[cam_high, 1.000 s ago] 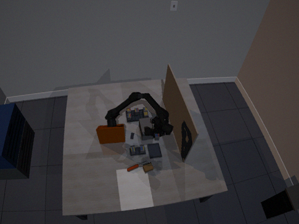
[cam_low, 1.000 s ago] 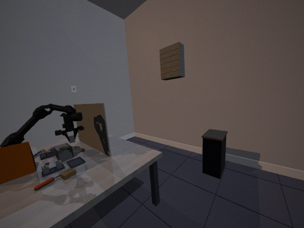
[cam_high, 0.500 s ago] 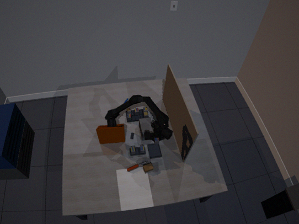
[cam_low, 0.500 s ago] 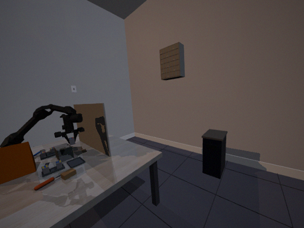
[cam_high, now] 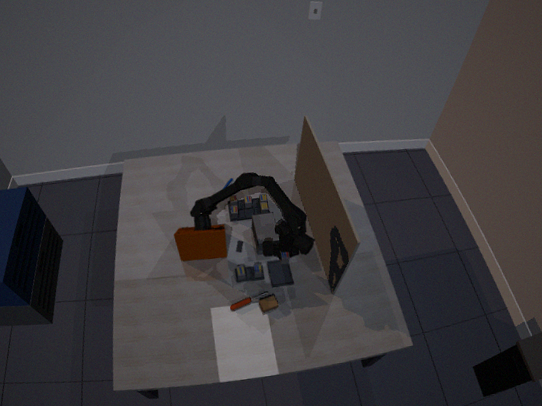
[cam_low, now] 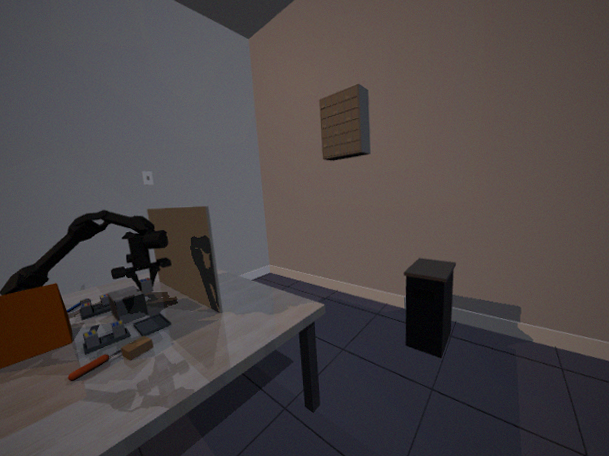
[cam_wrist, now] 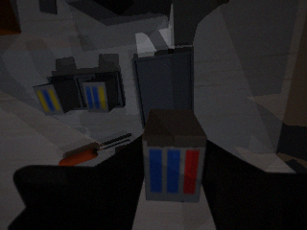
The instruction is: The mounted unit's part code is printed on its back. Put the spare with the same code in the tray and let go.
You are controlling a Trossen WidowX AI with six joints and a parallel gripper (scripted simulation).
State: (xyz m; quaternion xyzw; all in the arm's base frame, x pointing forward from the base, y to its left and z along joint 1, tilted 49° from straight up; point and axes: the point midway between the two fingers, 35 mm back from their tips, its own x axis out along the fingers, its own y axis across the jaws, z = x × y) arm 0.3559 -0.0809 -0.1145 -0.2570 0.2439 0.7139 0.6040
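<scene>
The dark flat tray lies 15 cm below my gripper tip. From my gripper tip the other things lie so: small brown block: 6 cm behind, 16 cm to the right, 14 cm below; then small rack: 14 cm behind, 15 cm below; then spare block: 2 cm above.
</scene>
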